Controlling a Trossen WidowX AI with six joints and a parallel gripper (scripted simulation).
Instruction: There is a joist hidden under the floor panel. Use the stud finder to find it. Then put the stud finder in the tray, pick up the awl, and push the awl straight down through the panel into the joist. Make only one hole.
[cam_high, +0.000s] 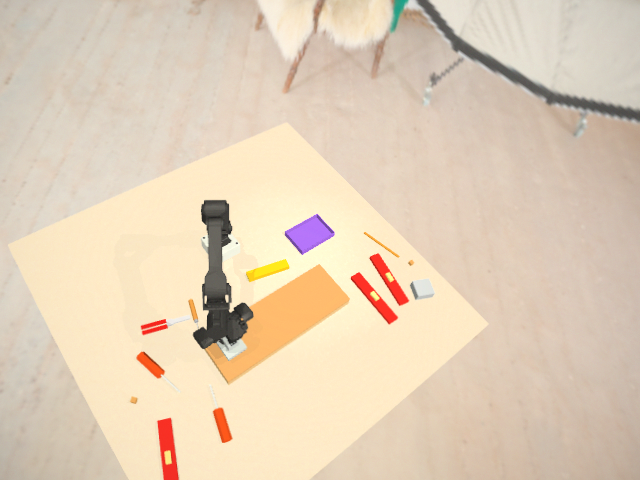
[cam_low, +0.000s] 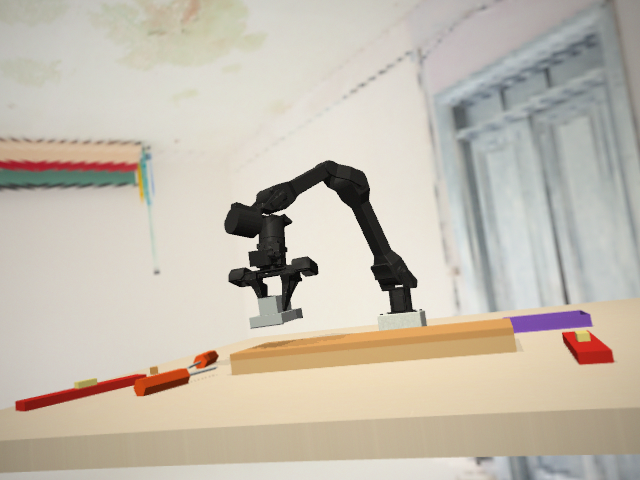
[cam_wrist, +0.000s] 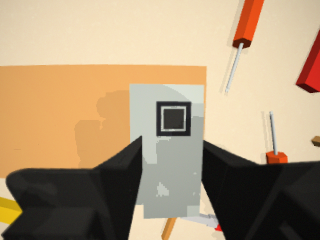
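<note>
Now: gripper tip 22 cm past the purple tray, 53 cm to the right of it and 9 cm above it. The rest, counted from my gripper tip: square indicator 2 cm ahead, 3 cm above; then awl 17 cm behind, 3 cm to the right, 10 cm below; then stud finder 1 cm ahead, 2 cm above.
</note>
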